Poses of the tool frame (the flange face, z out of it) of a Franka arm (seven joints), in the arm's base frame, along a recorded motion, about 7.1 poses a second.
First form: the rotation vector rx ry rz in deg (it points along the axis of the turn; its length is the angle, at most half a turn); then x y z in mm.
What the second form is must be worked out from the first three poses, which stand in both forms.
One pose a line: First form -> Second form
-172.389, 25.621, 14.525, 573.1, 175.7, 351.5 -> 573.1, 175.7, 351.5; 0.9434, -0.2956, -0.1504; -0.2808, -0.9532, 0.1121; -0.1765, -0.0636, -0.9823
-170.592, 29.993, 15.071, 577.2, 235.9, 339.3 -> 577.2, 235.9, 339.3; 0.9257, -0.3468, -0.1512; -0.3283, -0.9349, 0.1347; -0.1881, -0.0751, -0.9793
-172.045, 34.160, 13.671, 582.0, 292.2, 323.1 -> 582.0, 292.2, 323.1; 0.9126, -0.3848, -0.1380; -0.3738, -0.9222, 0.0994; -0.1655, -0.0392, -0.9854
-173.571, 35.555, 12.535, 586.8, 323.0, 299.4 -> 586.8, 323.0, 299.4; 0.9099, -0.3940, -0.1296; -0.3881, -0.9190, 0.0689; -0.1462, -0.0124, -0.9892
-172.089, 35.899, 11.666, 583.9, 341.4, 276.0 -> 583.9, 341.4, 276.0; 0.9083, -0.4020, -0.1156; -0.3932, -0.9148, 0.0920; -0.1428, -0.0381, -0.9890
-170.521, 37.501, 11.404, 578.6, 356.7, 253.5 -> 578.6, 356.7, 253.5; 0.8998, -0.4227, -0.1080; -0.4112, -0.9044, 0.1134; -0.1456, -0.0576, -0.9877
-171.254, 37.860, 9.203, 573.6, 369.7, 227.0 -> 573.6, 369.7, 227.0; 0.9017, -0.4238, -0.0856; -0.4158, -0.9043, 0.0969; -0.1185, -0.0517, -0.9916
